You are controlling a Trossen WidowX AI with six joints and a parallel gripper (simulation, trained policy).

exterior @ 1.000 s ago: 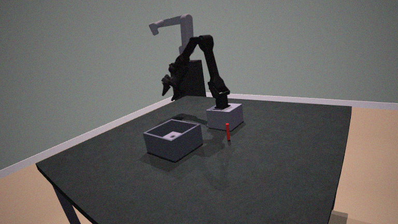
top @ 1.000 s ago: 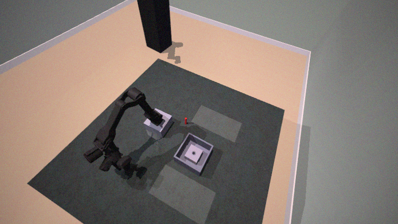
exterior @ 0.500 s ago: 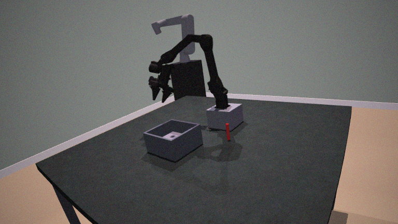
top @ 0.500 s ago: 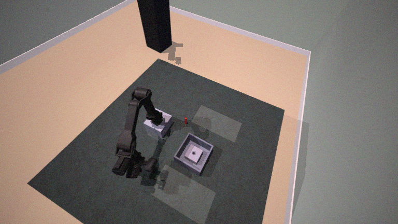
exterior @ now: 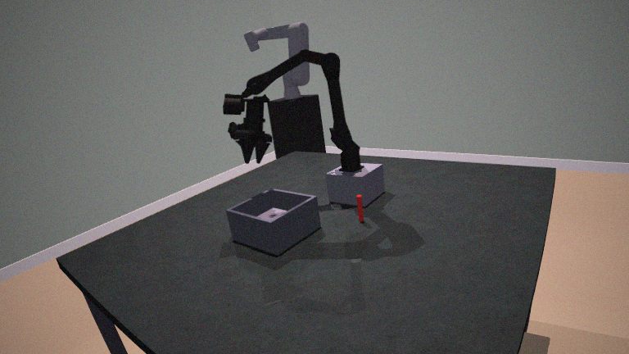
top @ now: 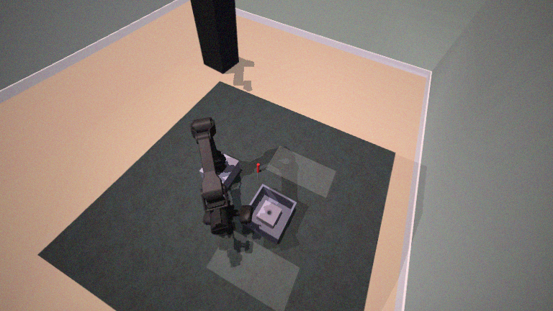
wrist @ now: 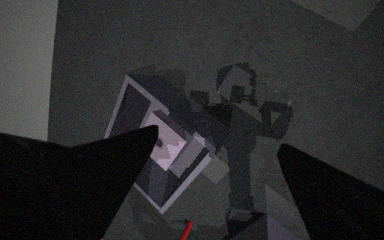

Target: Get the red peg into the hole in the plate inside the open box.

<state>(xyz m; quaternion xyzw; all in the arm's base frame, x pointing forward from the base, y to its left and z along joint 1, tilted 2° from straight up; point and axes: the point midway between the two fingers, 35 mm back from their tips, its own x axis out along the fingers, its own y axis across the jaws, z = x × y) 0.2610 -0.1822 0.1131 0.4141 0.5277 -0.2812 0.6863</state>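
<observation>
Now: the red peg 32 cm to the left of my gripper tip, 14 cm below it and 12 cm behind it. From my gripper tip the other things lie so: light plate 15 cm to the left, 14 cm below, 7 cm ahead; then grey box 15 cm to the left, 15 cm below, 7 cm ahead.
</observation>
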